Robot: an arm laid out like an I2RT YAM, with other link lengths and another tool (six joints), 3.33 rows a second.
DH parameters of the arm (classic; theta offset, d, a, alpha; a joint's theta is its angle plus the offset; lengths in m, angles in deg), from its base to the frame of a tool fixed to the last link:
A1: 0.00 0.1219 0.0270 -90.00
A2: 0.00 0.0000 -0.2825 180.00
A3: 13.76 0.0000 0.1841 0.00
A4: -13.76 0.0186 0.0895 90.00
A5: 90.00 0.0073 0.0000 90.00
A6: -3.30 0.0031 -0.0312 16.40
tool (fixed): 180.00 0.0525 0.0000 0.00
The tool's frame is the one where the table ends.
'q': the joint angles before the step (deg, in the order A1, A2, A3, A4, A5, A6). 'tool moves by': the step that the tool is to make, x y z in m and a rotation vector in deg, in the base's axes. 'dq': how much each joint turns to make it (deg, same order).
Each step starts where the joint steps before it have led.
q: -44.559, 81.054, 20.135, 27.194, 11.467, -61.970
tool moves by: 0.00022, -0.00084, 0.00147, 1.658, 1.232, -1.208
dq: 0.003, -0.255, 2.223, -4.720, 0.813, 0.973
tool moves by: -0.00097, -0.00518, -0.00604, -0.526, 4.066, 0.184
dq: -0.464, 2.173, 0.758, -0.414, 1.425, -3.056
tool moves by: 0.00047, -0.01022, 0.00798, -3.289, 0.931, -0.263
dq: -1.176, -0.204, 1.929, 0.307, 1.035, -3.018
